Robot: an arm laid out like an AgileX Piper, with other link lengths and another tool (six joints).
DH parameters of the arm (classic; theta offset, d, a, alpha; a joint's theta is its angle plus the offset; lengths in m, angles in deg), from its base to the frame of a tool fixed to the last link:
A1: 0 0.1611 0 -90
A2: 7.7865 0 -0.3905 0
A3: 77.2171 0 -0.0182 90
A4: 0 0.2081 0 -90
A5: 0 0 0 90
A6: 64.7 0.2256 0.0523 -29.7
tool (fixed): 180 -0.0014 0 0
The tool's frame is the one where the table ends.
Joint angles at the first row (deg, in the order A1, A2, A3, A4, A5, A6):
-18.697 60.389 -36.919 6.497 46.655 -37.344
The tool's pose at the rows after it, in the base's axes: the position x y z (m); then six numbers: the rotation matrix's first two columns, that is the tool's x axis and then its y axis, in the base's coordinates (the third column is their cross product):
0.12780 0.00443 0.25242 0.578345 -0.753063 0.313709 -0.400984 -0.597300 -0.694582
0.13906 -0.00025 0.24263 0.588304 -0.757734 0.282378 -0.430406 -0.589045 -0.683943
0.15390 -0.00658 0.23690 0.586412 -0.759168 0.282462 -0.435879 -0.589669 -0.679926
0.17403 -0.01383 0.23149 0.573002 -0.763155 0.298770 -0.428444 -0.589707 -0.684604
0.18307 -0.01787 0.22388 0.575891 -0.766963 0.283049 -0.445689 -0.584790 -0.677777
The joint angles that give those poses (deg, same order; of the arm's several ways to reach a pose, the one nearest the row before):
-18.696 62.291 -36.802 6.549 45.128 -37.347
-18.696 66.369 -36.201 6.495 42.818 -37.418
-18.697 69.527 -36.200 6.357 39.816 -37.419
-18.699 72.704 -36.201 6.656 35.427 -37.421
-18.751 75.584 -36.200 6.539 33.775 -37.307

